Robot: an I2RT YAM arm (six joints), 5 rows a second.
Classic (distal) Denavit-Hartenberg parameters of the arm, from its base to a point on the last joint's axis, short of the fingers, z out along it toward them. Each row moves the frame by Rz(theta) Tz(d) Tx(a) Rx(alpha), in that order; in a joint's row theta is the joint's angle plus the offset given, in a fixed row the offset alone. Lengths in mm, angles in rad.
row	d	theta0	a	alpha
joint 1	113.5	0	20	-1.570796
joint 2	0	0	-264	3.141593
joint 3	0	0.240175	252.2	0
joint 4	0	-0.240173	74	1.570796
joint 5	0	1.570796	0	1.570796
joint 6	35.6	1.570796	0	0
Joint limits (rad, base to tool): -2.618..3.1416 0..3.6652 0..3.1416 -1.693..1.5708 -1.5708..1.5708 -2.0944..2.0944
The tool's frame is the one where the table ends.
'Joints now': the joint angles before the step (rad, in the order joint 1, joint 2, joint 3, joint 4, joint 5, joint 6). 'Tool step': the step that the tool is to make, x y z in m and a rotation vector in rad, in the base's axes. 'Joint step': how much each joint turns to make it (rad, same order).
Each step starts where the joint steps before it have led.
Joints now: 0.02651, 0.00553, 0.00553, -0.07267, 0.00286, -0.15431
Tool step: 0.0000, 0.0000, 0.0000, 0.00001, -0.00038, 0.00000
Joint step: 0.00000, -0.00020, -0.00015, 0.00033, 0.00000, 0.00000
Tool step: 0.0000, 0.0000, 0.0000, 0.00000, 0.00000, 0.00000
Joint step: 0.00000, 0.00000, 0.00000, 0.00000, 0.00000, 0.00000
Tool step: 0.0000, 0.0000, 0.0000, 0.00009, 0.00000, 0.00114
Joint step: -0.00054, 0.00000, 0.00000, 0.00000, -0.00169, -0.00003
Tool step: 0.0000, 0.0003, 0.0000, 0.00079, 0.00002, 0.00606
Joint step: 0.00111, 0.00012, -0.00001, 0.00014, -0.00500, 0.00043
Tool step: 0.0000, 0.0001, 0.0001, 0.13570, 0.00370, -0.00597
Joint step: -0.00047, 0.00003, 0.00007, 0.00071, -0.00428, 0.13580
